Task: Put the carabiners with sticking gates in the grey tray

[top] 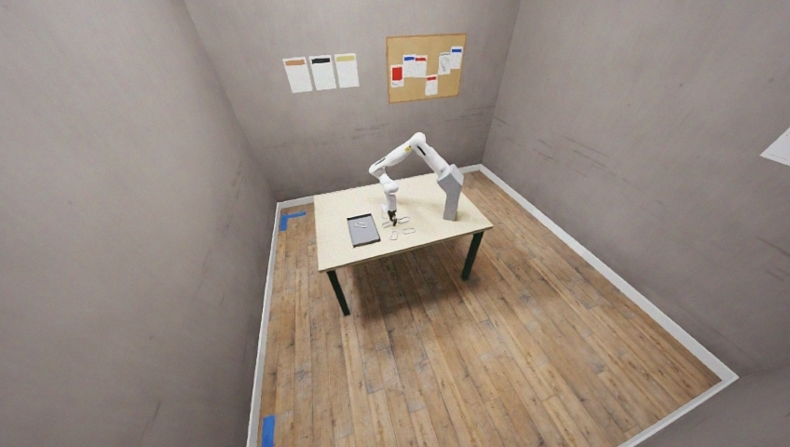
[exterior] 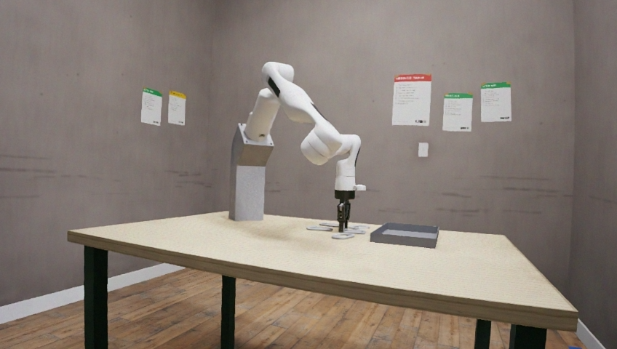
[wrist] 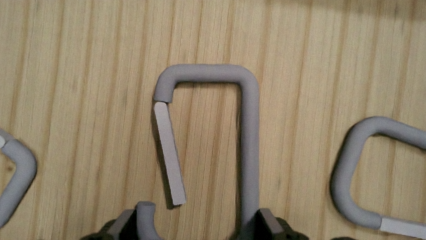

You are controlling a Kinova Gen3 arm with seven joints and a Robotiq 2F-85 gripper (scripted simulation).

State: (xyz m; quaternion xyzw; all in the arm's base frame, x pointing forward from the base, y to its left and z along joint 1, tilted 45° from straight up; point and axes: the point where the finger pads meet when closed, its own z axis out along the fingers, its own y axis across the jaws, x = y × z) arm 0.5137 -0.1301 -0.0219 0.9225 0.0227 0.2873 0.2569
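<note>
Now: the carabiner gate 50 mm ahead of my hand, 10 mm to the left of it and 10 mm below it. From my hand the other things lie so: grey tray: 230 mm ahead, 50 mm to the right, 10 mm below.
</note>
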